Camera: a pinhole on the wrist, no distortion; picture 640 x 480 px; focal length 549.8 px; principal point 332.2 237.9 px. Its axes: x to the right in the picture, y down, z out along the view. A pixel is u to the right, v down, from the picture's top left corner.
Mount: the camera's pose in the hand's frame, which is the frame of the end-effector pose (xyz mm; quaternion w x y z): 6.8 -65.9 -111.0 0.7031 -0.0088 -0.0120 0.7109
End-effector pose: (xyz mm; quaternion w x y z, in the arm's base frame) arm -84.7 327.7 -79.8 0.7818 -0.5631 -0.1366 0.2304
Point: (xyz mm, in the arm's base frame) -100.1 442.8 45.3
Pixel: 292 149
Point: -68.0 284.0 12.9
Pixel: 133 331
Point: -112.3 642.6 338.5
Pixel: 77 105
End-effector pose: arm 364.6 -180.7 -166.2 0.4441 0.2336 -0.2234 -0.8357
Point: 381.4 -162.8 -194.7
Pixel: outside the picture
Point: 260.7 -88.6 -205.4
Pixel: 92 314
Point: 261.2 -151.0 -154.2
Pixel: 310 171
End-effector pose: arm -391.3 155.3 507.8 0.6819 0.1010 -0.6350 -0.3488
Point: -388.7 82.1 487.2
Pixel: 339 82
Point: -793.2 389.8 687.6
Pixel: 524 206
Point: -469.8 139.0 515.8
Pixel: 430 180
